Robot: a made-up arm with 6 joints. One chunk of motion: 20 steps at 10 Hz.
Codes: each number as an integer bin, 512 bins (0 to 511) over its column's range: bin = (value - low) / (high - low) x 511, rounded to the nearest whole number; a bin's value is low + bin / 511 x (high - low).
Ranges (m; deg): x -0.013..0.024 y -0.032..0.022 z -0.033..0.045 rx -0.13..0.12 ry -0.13..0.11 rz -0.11..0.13
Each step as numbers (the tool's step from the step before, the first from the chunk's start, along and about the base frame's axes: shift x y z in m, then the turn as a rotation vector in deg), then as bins.
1 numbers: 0.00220 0.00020 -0.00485 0.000 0.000 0.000
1 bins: 210 305 184 266 277 234
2 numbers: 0.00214 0.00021 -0.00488 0.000 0.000 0.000
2 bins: 209 305 184 266 277 234
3 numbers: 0.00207 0.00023 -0.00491 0.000 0.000 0.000
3 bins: 208 305 184 266 277 234
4 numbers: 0.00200 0.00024 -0.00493 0.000 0.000 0.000
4 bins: 207 305 184 266 277 234
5 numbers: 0.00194 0.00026 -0.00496 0.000 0.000 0.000
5 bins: 206 305 184 266 277 234
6 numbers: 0.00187 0.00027 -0.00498 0.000 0.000 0.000
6 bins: 205 305 184 266 277 234
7 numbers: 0.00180 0.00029 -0.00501 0.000 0.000 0.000
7 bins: 204 306 183 266 277 234
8 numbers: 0.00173 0.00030 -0.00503 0.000 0.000 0.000
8 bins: 203 306 183 266 277 234
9 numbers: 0.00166 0.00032 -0.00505 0.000 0.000 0.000
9 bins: 202 306 183 266 277 234
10 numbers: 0.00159 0.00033 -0.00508 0.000 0.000 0.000
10 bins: 201 306 183 266 277 234
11 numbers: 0.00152 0.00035 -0.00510 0.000 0.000 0.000
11 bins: 201 306 183 266 277 234
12 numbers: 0.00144 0.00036 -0.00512 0.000 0.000 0.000
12 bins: 199 306 183 266 277 234
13 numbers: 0.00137 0.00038 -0.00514 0.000 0.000 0.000
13 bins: 198 306 183 266 277 234
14 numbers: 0.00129 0.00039 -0.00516 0.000 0.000 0.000
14 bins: 197 307 182 266 277 234
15 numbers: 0.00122 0.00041 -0.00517 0.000 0.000 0.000
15 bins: 196 307 182 266 277 234
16 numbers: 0.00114 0.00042 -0.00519 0.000 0.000 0.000
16 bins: 195 307 182 266 277 234
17 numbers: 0.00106 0.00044 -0.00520 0.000 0.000 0.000
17 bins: 194 307 182 266 277 234
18 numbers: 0.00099 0.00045 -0.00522 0.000 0.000 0.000
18 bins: 193 307 182 266 277 234
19 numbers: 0.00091 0.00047 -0.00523 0.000 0.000 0.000
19 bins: 192 307 182 266 277 234
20 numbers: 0.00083 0.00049 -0.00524 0.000 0.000 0.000
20 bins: 191 307 182 266 277 234
